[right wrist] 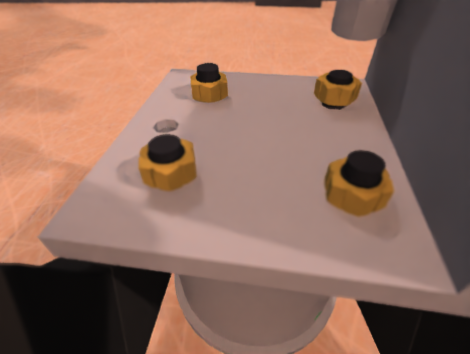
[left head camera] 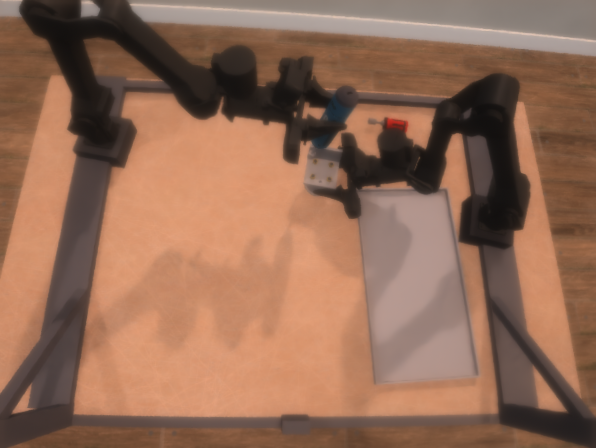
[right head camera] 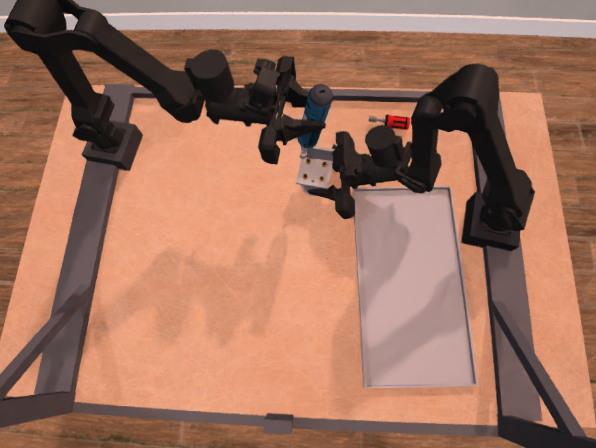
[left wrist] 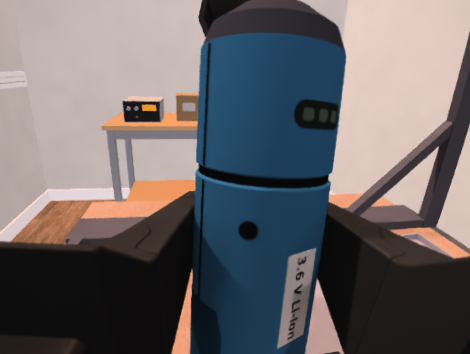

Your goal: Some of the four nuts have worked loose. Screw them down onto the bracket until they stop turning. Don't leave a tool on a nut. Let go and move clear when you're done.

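Places are measured from the left arm's base along level axes (x down, y ahead, z right), in millimetres.
Pixels of known places: left gripper, between the fingertips: [left head camera: 348, 116] [right head camera: 327, 114] [left wrist: 251, 204]; right gripper, between the fingertips: [right wrist: 254, 212] [left head camera: 313, 180] [right head camera: 308, 179]; left arm's base, origin of its link: [left head camera: 102, 134] [right head camera: 108, 139]; right arm's base, origin of its link: [left head camera: 493, 219] [right head camera: 497, 218].
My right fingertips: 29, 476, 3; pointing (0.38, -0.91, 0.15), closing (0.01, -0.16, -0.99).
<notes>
For each thing: its top centre in the pictures, then the offset to it from my right fingertips, as dx, dy, dz.
- far right nut, centre of its top: [right wrist: 339, 78] -53, -4, -20
- far left nut, centre of its top: [right wrist: 208, 76] -52, -4, +16
- blue electric screwdriver, centre of its top: [right head camera: 311, 87] [left head camera: 338, 88] -300, +2, -21
- red-handled driver, centre of its top: [right head camera: 390, 117] [left head camera: 389, 120] -10, +158, -189
- grey tray, centre of its top: [left wrist: 365, 284] [right head camera: 411, 279] [left head camera: 415, 277] +4, +253, +180
The grey bracket [left head camera: 321, 171] [right head camera: 314, 172] [right wrist: 260, 165] is held by my right gripper [left head camera: 327, 171] [right head camera: 321, 170] [right wrist: 260, 300], shut on it. In the right wrist view, the far right nut [right wrist: 337, 91] sits raised, with black thread below it. The far left nut [right wrist: 209, 89], near left nut [right wrist: 168, 167] and near right nut [right wrist: 359, 189] show no gap below. My left gripper [left head camera: 336, 113] [right head camera: 314, 114] [left wrist: 251, 204] is shut on the blue electric screwdriver [left head camera: 342, 104] [right head camera: 319, 104] [left wrist: 270, 125]. Its grey socket tip [right wrist: 362, 19] hangs above and apart from the far right nut.
A red-handled driver [left head camera: 396, 124] [right head camera: 397, 122] lies behind my right wrist. A grey tray [left head camera: 425, 345] [right head camera: 425, 350] lies at the right of the table, in front of the right arm. The bracket's dark upright wall [right wrist: 430, 110] stands beside the two right nuts.
</notes>
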